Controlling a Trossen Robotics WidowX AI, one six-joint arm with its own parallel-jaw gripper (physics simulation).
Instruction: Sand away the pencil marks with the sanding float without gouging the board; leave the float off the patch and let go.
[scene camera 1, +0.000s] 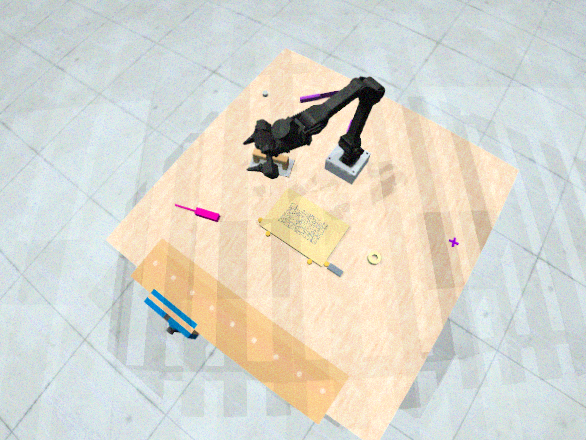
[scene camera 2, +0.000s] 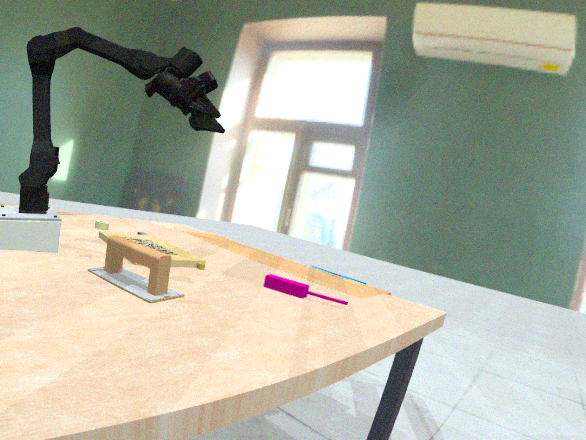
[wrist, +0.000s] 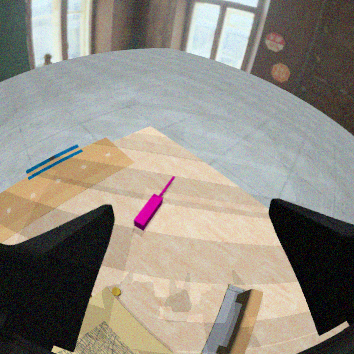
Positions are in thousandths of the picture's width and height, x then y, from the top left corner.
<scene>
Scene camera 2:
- my gripper: 380, 283
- sanding float: 265, 658, on the table
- magenta screwdriver: 501, 656, on the table
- pale yellow board: 313, 590
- long wooden plank: 503, 610
</scene>
